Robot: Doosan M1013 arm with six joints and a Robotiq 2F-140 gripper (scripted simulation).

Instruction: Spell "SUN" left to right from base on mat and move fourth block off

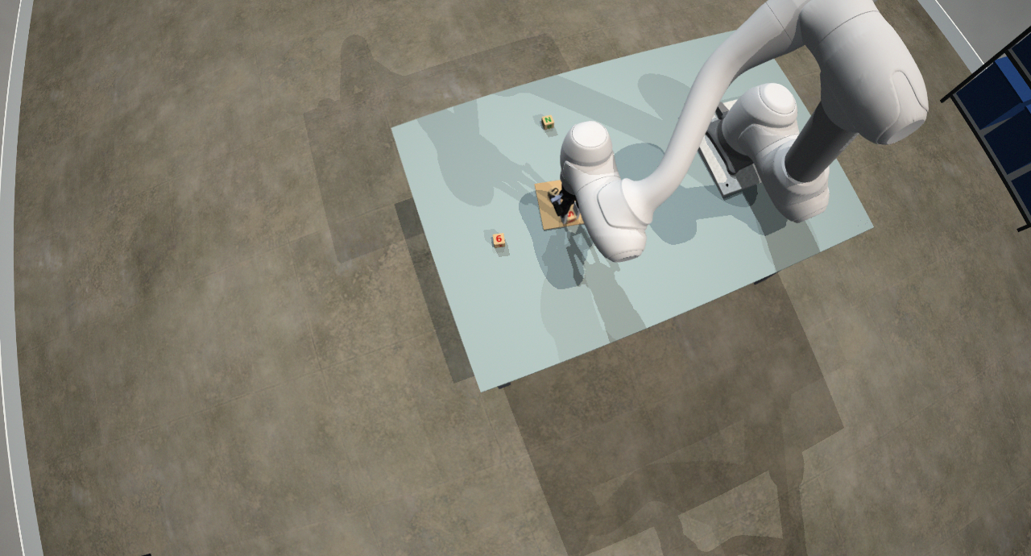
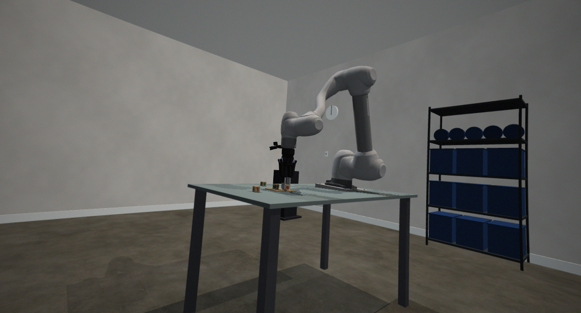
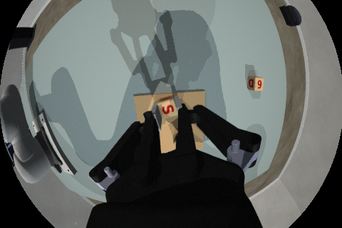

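Right now my hand is 20 mm above the S block. Also, from my hand: N block (90 mm behind, 300 mm to the right, 30 mm below); mat (10 mm behind, 50 mm to the right, 40 mm below); 6 block (200 mm ahead, 20 mm to the right, 30 mm below).
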